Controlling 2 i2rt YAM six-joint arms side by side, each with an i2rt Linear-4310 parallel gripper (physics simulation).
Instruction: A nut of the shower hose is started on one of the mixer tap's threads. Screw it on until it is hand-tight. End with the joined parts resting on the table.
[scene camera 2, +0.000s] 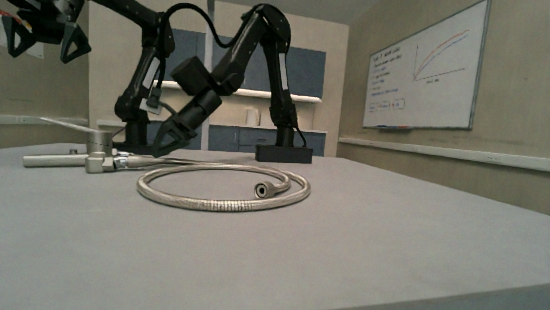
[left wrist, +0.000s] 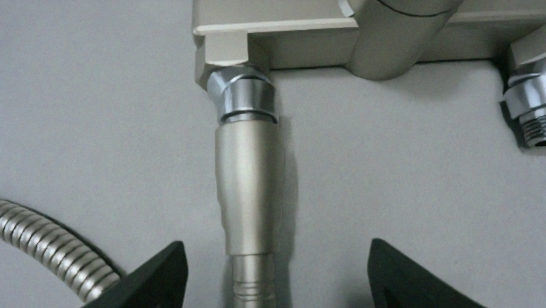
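Pixels of known places: left gripper, between the fingertips: (scene camera 2: 152, 154) (left wrist: 277, 254); right gripper, between the fingertips: (scene camera 2: 37, 58); left arm's base, origin of its link: (scene camera 2: 284, 149); right arm's base, origin of its link: (scene camera 2: 135, 146).
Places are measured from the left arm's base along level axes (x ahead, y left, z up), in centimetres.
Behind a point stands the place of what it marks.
Note:
The mixer tap (scene camera 2: 99, 145) {x 22.1, y -48.3, z 0.5 cm} (left wrist: 310, 47) {x 22.9, y -46.5, z -2.5 cm} lies on the table at the left of the scene view. The long metal nut (left wrist: 249, 185) {x 23.5, y -39.5, z -1.2 cm} of the shower hose (scene camera 2: 222, 205) {x 49.7, y -21.7, z -3.4 cm} (left wrist: 55, 245) {x 30.6, y -35.2, z -3.0 cm} sits in line on the tap's outlet, close below a chrome collar (left wrist: 247, 95) {x 24.6, y -42.8, z -1.2 cm}, with a narrow band between them. My left gripper (scene camera 2: 163, 149) (left wrist: 277, 254) {x 21.9, y -37.6, z -1.1 cm} is partly open around the hose end behind the nut, with a gap on both sides; its fingers touch neither. My right gripper (scene camera 2: 40, 56) {x 20.0, y -60.8, z 17.9 cm} is open and empty, high above the tap. The other threaded outlet (left wrist: 534, 125) {x 12.5, y -45.8, z -2.9 cm} is bare.
The hose lies in a wide loop on the table (scene camera 2: 300, 250) {x 59.4, y -14.5, z -4.5 cm}, right of the tap in the scene view. Its free end fitting (scene camera 2: 263, 189) {x 44.7, y -15.5, z -2.7 cm} lies inside the loop, facing the camera. The left arm's base (scene camera 2: 283, 154) {x 3.5, y -1.1, z -1.6 cm} stands at the table's back.

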